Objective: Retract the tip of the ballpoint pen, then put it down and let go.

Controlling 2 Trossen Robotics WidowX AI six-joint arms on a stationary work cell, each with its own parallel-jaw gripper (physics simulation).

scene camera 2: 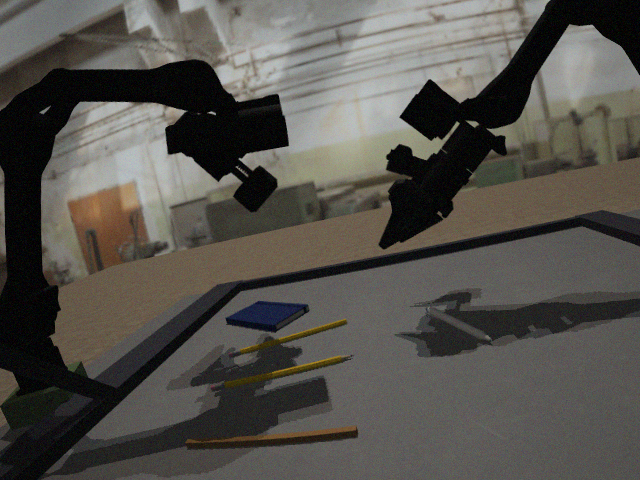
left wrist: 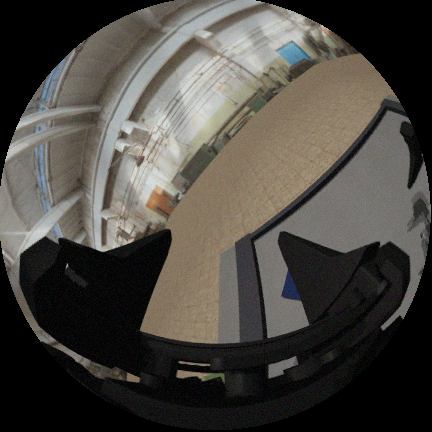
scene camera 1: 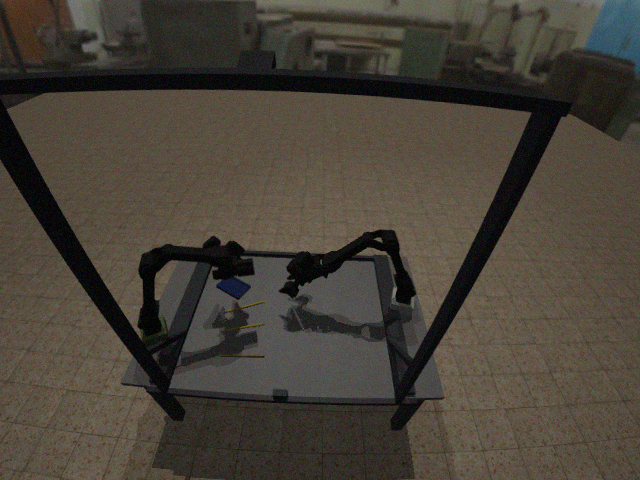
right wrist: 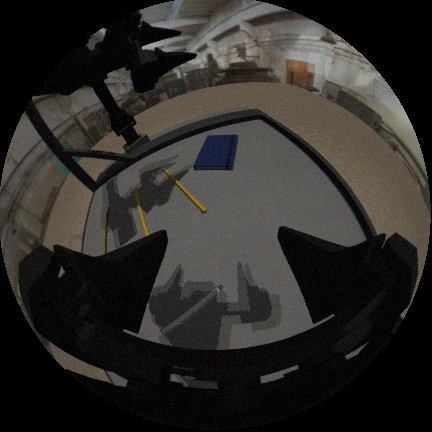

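Pixels of known places: left gripper, fingertip midpoint: [scene camera 2: 229,172] [left wrist: 226,236] [right wrist: 187,42]; right gripper, fingertip midpoint: [scene camera 2: 390,244] [scene camera 1: 283,285] [right wrist: 223,234]; left arm's base, link origin: [scene camera 1: 152,328] [right wrist: 133,139]; right arm's base, link origin: [scene camera 1: 403,297].
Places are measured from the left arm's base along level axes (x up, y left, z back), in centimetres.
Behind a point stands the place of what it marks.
Observation:
The grey ballpoint pen [scene camera 1: 298,317] {x -3.1, y -20.6, z -57.4 cm} [scene camera 2: 458,324] {x -3.1, y -21.3, z -56.8 cm} [right wrist: 191,311] {x -2.9, y -18.8, z -57.5 cm} lies flat on the table in the shadow of the right arm. In scene camera 2 its tapered end points to the lower right; whether the tip is out is too small to tell. My right gripper [scene camera 2: 383,245] {x 6.8, y -8.6, z -56.3 cm} [right wrist: 223,234] {x 6.8, y -8.6, z -56.3 cm} is open and empty, above the table and apart from the pen. My left gripper [left wrist: 226,236] {x 23.4, y 8.9, z -38.0 cm} [right wrist: 187,42] {x 23.4, y 8.9, z -38.0 cm} is open and empty, raised high on the notebook's side of the table, away from the pen.
A blue notebook [scene camera 1: 233,287] {x -2.8, y 8.4, z -37.7 cm} [scene camera 2: 267,315] {x -2.8, y 7.2, z -37.9 cm} [right wrist: 216,152] {x -2.8, y 7.8, z -39.4 cm} lies near the table's far edge. Two yellow pencils [scene camera 2: 289,337] {x -3.4, y -4.3, z -38.5 cm} [scene camera 2: 289,372] {x -3.6, y -14.6, z -35.4 cm} and an orange-brown stick [scene camera 2: 273,438] {x -3.3, y -26.8, z -30.2 cm} lie left of the pen in scene camera 2. Dark frame posts [scene camera 1: 480,242] {x 72.5, y -69.1, z -72.3 cm} stand around the table.

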